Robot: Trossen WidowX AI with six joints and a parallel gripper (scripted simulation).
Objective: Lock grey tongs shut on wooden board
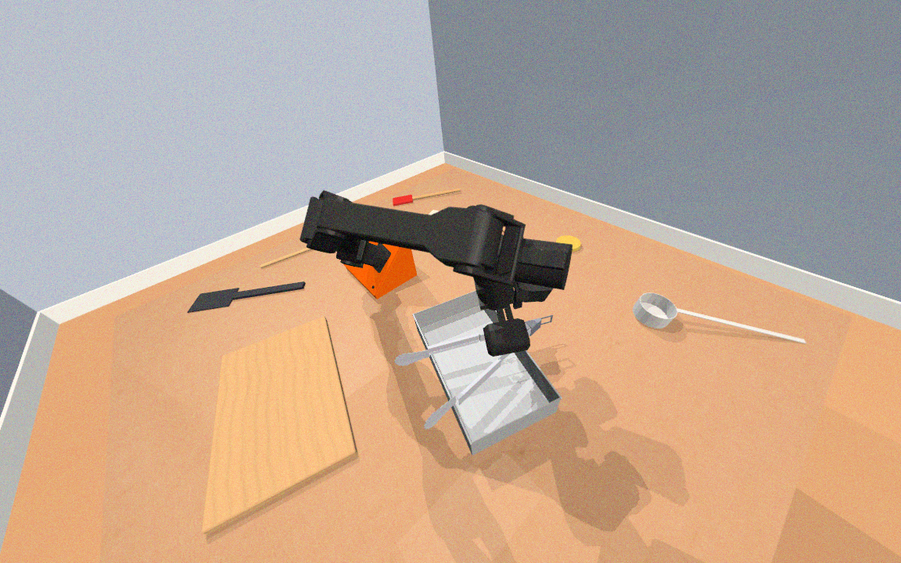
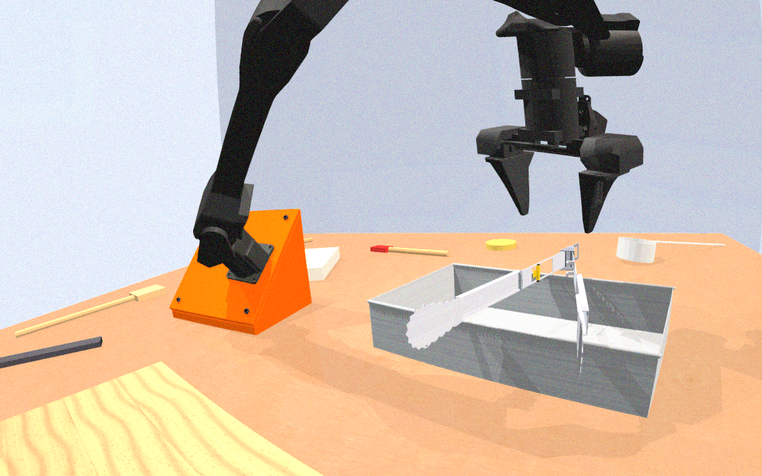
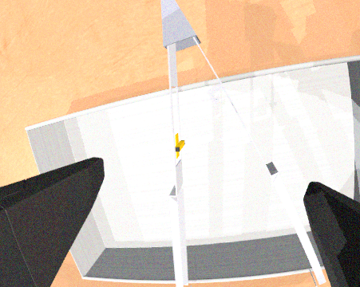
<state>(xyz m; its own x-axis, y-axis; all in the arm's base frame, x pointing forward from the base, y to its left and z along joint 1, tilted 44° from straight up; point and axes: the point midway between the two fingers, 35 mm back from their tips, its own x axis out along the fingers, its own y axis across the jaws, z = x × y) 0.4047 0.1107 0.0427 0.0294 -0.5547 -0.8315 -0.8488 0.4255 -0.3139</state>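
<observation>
Right now my gripper tip is 30 mm past the grey roasting tin, 40 mm to the left of it and 100 mm above it. Also, from my gripper tip: black flat tool (650 mm behind, 420 mm to the right, 130 mm below); then white block (520 mm behind, 190 mm to the left, 120 mm below); then wooden board (230 mm behind, 400 mm to the right, 120 mm below).
</observation>
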